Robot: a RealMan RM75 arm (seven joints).
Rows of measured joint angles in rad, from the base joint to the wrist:
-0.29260, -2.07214, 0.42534, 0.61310, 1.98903, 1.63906, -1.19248
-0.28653, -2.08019, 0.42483, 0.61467, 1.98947, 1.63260, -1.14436
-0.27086, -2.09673, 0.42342, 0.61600, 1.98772, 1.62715, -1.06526
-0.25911, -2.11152, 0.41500, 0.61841, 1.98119, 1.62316, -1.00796
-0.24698, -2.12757, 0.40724, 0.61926, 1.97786, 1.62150, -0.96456
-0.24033, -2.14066, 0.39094, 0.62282, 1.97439, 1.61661, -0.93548
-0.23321, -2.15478, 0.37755, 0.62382, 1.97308, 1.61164, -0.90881
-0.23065, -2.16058, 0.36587, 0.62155, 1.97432, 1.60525, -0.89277
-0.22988, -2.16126, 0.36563, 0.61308, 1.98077, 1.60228, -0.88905
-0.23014, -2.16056, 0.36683, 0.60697, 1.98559, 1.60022, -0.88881
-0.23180, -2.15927, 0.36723, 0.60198, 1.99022, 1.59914, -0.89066
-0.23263, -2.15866, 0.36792, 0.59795, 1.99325, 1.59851, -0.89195
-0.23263, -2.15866, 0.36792, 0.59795, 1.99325, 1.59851, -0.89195
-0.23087, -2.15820, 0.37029, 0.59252, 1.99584, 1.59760, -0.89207
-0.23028, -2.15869, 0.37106, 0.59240, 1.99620, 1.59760, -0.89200
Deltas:
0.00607, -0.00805, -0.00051, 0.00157, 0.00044, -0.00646, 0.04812
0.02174, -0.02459, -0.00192, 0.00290, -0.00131, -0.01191, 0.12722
0.03349, -0.03938, -0.01034, 0.00531, -0.00784, -0.01590, 0.18452
0.04562, -0.05543, -0.01810, 0.00616, -0.01117, -0.01756, 0.22792
0.05227, -0.06852, -0.03440, 0.00972, -0.01464, -0.02245, 0.25700
0.05939, -0.08264, -0.04779, 0.01072, -0.01595, -0.02742, 0.28367
0.06195, -0.08844, -0.05947, 0.00845, -0.01471, -0.03381, 0.29971
0.06272, -0.08912, -0.05971, -0.00002, -0.00826, -0.03678, 0.30343
0.06246, -0.08842, -0.05851, -0.00613, -0.00344, -0.03884, 0.30367
0.06080, -0.08713, -0.05811, -0.01112, 0.00119, -0.03992, 0.30182
0.05997, -0.08652, -0.05742, -0.01515, 0.00422, -0.04055, 0.30053
0.05997, -0.08652, -0.05742, -0.01515, 0.00422, -0.04055, 0.30053
0.06173, -0.08606, -0.05505, -0.02058, 0.00681, -0.04146, 0.30041
0.06232, -0.08655, -0.05428, -0.02070, 0.00717, -0.04146, 0.30048

